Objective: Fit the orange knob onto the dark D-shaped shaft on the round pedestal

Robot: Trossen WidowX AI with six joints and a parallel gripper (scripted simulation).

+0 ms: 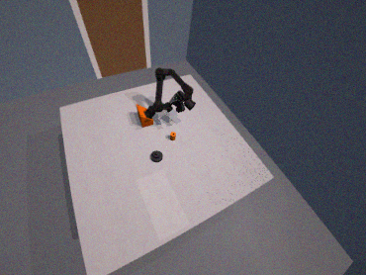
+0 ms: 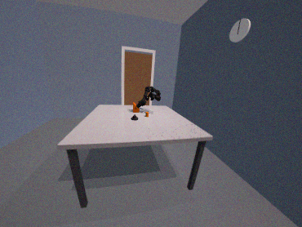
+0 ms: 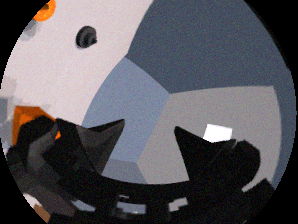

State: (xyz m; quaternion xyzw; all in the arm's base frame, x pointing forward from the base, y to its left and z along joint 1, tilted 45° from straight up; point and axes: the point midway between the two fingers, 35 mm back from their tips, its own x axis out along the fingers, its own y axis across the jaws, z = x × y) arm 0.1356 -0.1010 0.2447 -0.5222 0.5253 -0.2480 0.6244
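My gripper tip is 280 mm above the orange knob, 60 mm short of it and 30 mm to the right of it. Also, from my gripper tip: dark round pedestal: 280 mm below, 150 mm to the right, 150 mm ahead.
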